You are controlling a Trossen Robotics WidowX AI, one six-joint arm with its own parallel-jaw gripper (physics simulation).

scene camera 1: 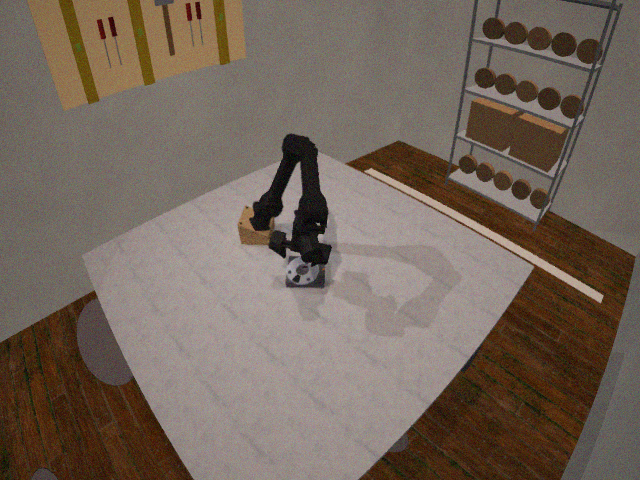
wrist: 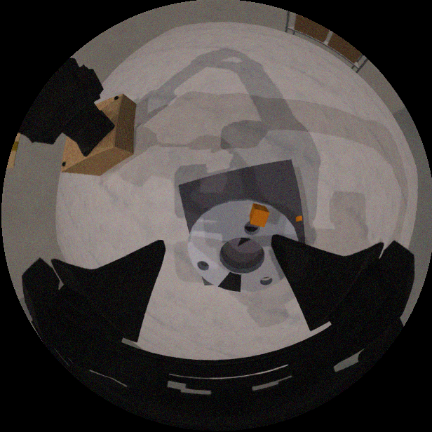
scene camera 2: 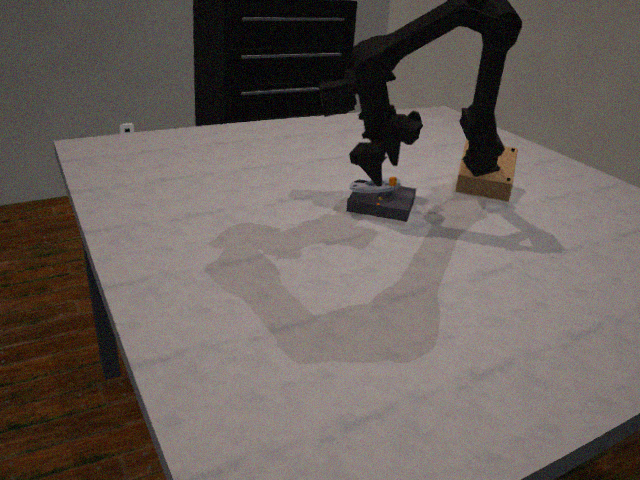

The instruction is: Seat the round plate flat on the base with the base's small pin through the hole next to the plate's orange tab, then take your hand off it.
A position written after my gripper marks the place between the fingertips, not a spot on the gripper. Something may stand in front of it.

I see my gripper [scene camera 2: 387,175], a round grey plate [wrist: 224,221] and a dark square base [scene camera 2: 398,207].
My gripper also shows in scene camera 1 [scene camera 1: 298,261] and in the wrist view [wrist: 218,243]. The dark square base also shows in the wrist view [wrist: 275,183].
